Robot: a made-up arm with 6 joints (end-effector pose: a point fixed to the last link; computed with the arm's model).
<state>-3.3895 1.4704 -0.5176 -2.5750 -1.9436 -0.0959</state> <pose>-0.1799 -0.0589 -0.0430 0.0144 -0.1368 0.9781 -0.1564</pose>
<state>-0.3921 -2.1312 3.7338 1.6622 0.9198 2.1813</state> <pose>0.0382 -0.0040 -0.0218 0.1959 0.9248 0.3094 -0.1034</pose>
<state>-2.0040 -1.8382 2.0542 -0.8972 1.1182 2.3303</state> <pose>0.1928 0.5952 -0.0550 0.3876 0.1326 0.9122 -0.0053</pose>
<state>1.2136 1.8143 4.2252 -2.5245 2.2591 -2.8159</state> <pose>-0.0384 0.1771 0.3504 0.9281 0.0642 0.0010 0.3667</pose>
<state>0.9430 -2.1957 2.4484 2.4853 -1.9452 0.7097</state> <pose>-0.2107 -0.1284 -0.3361 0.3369 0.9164 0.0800 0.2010</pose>
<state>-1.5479 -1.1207 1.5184 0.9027 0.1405 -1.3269</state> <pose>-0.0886 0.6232 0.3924 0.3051 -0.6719 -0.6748 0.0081</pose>
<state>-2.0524 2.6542 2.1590 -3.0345 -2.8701 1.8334</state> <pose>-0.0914 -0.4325 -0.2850 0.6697 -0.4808 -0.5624 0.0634</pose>
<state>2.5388 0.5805 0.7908 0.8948 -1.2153 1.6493</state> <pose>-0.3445 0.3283 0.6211 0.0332 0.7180 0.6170 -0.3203</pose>
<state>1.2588 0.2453 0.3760 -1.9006 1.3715 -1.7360</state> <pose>0.0867 0.3954 0.4391 0.1845 -0.9715 0.0563 0.1380</pose>
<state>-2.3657 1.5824 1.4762 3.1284 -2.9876 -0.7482</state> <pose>-0.3802 -0.5412 0.1420 0.8386 0.3754 0.0230 0.3941</pose>
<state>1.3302 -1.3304 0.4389 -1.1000 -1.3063 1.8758</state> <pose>-0.0164 -0.2954 0.5812 0.3038 -0.1871 -0.8291 0.4305</pose>
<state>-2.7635 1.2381 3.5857 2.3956 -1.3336 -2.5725</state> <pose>-0.0165 -0.1014 0.4515 0.1086 0.8243 0.5400 -0.1307</pose>
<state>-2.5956 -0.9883 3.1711 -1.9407 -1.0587 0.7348</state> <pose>0.4879 0.2457 0.1643 0.1152 -0.8325 0.4601 0.2862</pose>
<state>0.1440 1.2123 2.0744 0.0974 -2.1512 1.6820</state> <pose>0.5258 -0.0444 0.5387 0.4988 -0.6270 0.3922 0.4519</pose>
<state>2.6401 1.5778 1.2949 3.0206 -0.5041 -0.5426</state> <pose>-0.6218 0.2051 0.1028 0.1882 -0.2265 -0.9132 0.2818</pose>
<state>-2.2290 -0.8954 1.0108 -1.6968 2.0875 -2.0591</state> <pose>0.1697 0.1948 0.7218 0.0876 -0.2643 -0.2976 0.9132</pose>
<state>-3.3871 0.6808 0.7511 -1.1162 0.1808 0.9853</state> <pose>-0.5022 0.1802 0.3591 0.1968 0.0875 0.0576 0.9748</pose>
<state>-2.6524 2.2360 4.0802 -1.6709 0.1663 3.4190</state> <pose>-0.2623 -0.1532 0.2919 0.5114 0.5570 -0.2986 0.5823</pose>
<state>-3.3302 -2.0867 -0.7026 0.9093 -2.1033 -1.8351</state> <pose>0.3440 0.0094 0.3260 0.5542 0.2179 0.6963 0.4007</pose>
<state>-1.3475 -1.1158 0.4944 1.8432 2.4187 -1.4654</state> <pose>-0.0654 0.4338 0.6308 0.6053 -0.6836 0.2945 0.2822</pose>
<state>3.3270 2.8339 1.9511 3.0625 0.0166 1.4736</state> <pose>-0.2794 -0.1741 -0.3829 0.2779 -0.3423 0.6617 0.6064</pose>
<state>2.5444 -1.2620 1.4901 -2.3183 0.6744 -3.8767</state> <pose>0.4331 -0.3932 0.4798 0.2036 0.9052 -0.0484 0.3698</pose>
